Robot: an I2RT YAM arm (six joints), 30 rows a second.
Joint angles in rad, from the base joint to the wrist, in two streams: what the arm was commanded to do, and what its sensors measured. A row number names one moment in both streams.
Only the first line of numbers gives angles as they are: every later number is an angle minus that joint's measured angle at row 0.
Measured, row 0:
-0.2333 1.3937 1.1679 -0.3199 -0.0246 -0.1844
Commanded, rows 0 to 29:
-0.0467 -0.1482 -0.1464 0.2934 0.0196 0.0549
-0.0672 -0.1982 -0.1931 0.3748 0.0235 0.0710
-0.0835 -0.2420 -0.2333 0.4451 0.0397 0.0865
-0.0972 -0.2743 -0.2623 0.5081 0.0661 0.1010
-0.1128 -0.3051 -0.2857 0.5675 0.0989 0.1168
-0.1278 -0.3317 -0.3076 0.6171 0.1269 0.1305
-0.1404 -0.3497 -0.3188 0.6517 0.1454 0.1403
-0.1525 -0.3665 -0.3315 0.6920 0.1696 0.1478
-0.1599 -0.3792 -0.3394 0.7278 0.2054 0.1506
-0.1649 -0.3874 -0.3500 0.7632 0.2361 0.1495
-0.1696 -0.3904 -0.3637 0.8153 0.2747 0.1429
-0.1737 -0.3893 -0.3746 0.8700 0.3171 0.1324
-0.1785 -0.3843 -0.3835 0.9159 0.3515 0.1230
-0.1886 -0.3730 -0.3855 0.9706 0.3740 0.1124
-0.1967 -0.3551 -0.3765 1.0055 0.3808 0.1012
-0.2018 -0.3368 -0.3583 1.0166 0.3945 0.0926
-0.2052 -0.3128 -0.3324 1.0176 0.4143 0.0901
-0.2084 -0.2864 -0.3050 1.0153 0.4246 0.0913
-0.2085 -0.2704 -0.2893 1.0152 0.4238 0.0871
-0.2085 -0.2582 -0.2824 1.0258 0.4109 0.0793
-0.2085 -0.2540 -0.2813 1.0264 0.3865 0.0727
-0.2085 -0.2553 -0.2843 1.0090 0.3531 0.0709
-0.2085 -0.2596 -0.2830 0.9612 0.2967 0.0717
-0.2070 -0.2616 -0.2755 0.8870 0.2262 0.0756
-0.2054 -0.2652 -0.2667 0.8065 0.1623 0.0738
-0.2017 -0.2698 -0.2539 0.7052 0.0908 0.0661
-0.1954 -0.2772 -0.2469 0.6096 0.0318 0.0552
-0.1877 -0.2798 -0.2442 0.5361 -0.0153 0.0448
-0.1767 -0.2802 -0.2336 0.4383 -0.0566 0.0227
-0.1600 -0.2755 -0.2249 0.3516 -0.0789 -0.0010
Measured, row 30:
-0.1884 -0.2605 -0.2663 0.6455 0.0996 0.0534
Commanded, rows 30 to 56:
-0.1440 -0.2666 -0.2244 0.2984 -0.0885 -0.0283
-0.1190 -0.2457 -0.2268 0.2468 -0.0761 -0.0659
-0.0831 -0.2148 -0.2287 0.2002 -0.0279 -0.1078
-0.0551 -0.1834 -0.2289 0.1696 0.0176 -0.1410
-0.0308 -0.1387 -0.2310 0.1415 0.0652 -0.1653
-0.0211 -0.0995 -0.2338 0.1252 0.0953 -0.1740
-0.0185 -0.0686 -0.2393 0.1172 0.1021 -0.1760
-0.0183 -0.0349 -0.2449 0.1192 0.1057 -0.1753
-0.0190 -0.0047 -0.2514 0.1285 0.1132 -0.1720
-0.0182 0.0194 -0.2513 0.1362 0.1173 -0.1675
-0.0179 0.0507 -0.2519 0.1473 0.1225 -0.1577
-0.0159 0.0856 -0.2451 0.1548 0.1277 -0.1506
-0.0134 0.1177 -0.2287 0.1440 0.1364 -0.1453
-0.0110 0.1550 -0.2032 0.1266 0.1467 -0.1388
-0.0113 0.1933 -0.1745 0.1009 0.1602 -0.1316
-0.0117 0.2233 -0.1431 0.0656 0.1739 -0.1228
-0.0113 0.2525 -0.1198 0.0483 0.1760 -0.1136
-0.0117 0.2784 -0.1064 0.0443 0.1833 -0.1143
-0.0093 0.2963 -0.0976 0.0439 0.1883 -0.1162
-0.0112 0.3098 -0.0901 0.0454 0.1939 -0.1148
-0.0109 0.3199 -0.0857 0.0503 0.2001 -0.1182
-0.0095 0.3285 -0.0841 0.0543 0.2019 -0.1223
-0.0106 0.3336 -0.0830 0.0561 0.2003 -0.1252
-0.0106 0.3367 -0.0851 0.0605 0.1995 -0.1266
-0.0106 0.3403 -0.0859 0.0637 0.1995 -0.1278
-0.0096 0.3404 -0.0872 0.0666 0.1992 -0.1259
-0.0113 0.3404 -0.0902 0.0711 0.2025 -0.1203
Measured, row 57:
-0.0133 0.3319 -0.1064 0.0840 0.1888 -0.1221
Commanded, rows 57 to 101:
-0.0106 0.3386 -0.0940 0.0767 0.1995 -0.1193
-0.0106 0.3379 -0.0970 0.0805 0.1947 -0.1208
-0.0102 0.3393 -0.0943 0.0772 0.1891 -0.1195
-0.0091 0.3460 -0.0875 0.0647 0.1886 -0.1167
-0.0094 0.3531 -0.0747 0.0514 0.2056 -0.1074
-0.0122 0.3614 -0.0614 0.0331 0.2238 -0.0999
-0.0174 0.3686 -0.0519 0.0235 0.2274 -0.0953
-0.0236 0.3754 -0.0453 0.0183 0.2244 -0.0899
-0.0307 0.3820 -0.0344 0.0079 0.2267 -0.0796
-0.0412 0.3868 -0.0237 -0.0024 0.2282 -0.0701
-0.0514 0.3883 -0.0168 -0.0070 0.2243 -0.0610
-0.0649 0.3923 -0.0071 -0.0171 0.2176 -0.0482
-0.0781 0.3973 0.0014 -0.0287 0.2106 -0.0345
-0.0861 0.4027 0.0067 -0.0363 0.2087 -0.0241
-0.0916 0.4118 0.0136 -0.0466 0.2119 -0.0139
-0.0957 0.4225 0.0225 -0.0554 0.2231 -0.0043
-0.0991 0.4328 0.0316 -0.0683 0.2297 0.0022
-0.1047 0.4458 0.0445 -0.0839 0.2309 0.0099
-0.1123 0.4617 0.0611 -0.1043 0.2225 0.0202
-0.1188 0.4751 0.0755 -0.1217 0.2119 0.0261
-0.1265 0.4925 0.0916 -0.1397 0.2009 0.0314
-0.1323 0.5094 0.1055 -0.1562 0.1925 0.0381
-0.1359 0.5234 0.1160 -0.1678 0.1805 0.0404
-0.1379 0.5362 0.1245 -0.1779 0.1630 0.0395
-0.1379 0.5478 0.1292 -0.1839 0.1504 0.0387
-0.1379 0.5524 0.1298 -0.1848 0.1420 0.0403
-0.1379 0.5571 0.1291 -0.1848 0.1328 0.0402
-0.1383 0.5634 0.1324 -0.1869 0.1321 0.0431
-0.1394 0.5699 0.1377 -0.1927 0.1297 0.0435
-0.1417 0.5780 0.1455 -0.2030 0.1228 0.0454
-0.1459 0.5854 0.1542 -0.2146 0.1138 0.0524
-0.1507 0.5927 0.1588 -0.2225 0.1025 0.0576
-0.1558 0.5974 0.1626 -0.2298 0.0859 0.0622
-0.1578 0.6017 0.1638 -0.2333 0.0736 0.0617
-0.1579 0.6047 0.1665 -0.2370 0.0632 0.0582
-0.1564 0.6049 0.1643 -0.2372 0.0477 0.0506
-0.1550 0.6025 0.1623 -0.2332 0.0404 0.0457
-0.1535 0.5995 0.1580 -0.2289 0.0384 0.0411
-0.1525 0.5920 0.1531 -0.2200 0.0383 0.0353
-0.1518 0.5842 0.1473 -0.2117 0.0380 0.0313
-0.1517 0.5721 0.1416 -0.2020 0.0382 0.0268
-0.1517 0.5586 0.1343 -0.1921 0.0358 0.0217
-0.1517 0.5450 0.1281 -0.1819 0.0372 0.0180
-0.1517 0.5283 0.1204 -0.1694 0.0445 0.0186
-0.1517 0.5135 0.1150 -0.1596 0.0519 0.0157
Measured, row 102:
-0.1510 0.5719 0.1346 -0.1686 0.0626 0.0274
